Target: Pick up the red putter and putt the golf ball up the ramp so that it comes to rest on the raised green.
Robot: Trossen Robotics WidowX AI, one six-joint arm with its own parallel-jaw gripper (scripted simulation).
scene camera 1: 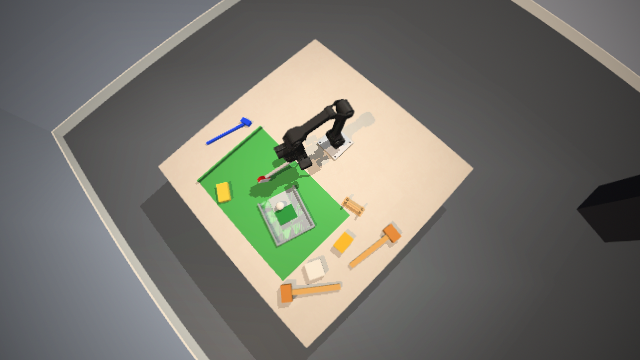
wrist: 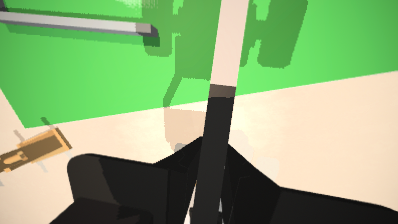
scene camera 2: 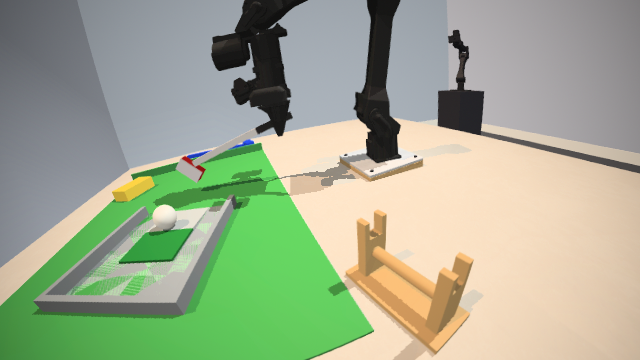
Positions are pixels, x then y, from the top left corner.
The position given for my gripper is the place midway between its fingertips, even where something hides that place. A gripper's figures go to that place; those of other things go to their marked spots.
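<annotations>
The marked spots on a wooden rack [scene camera 2: 431, 312] and a green mat [scene camera 2: 268, 282] are 17 cm apart. The wooden rack is 20 cm from the lens, and the green mat is 27 cm from the lens. My gripper [scene camera 2: 280, 135] is 50 cm from the lens.
</annotations>
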